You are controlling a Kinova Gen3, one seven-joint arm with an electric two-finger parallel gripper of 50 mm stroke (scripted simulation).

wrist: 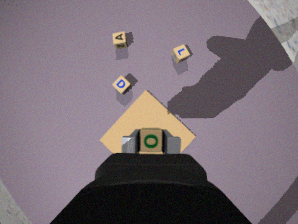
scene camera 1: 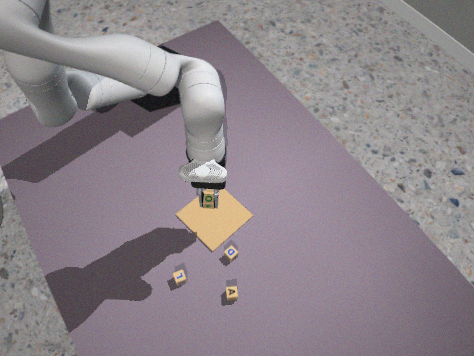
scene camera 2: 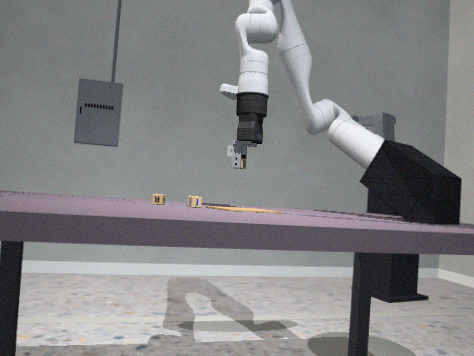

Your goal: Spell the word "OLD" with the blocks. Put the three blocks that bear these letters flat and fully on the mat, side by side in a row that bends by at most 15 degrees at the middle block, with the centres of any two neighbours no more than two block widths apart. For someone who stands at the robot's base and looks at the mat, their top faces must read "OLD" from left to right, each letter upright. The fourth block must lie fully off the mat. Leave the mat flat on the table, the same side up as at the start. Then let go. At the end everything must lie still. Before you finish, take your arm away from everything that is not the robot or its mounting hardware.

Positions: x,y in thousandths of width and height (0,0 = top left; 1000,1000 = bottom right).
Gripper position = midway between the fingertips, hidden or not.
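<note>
From the wrist you can see my gripper (wrist: 505,614), and there's a tan mat (wrist: 492,498) there as well. Scene camera 1 has the mat (scene camera 1: 453,636), and scene camera 2 gives you my gripper (scene camera 2: 503,473).
</note>
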